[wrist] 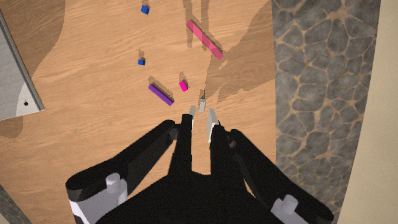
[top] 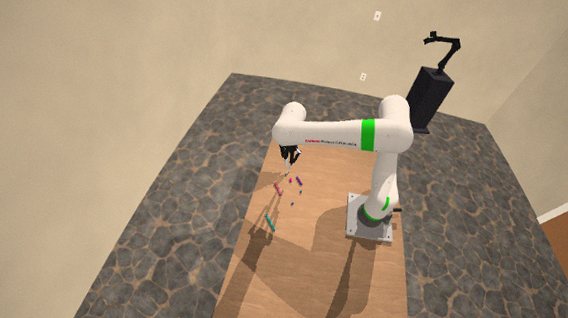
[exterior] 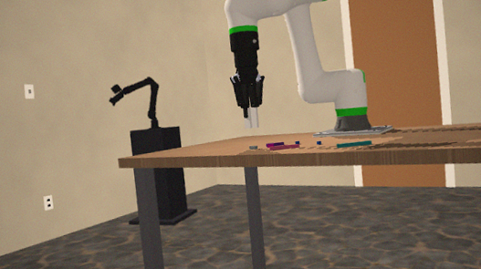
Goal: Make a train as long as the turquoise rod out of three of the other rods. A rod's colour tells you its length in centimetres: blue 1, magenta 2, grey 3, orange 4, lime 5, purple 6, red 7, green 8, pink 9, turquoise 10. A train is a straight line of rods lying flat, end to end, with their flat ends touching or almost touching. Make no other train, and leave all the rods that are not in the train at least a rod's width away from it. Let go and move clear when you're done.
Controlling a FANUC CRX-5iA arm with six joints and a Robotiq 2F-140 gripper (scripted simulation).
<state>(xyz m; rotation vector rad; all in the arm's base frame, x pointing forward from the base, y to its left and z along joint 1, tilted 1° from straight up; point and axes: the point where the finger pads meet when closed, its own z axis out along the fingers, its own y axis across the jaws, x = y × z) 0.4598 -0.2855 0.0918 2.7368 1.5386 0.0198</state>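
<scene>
Right now the grey rod is 10 cm below my hand. The rest, counted from my hand: pink rod (12 cm to the left, 10 cm below, 6 cm ahead); then magenta rod (10 cm below, 5 cm to the left, 2 cm behind); then purple rod (10 cm below, 7 cm behind, 5 cm to the left).
</scene>
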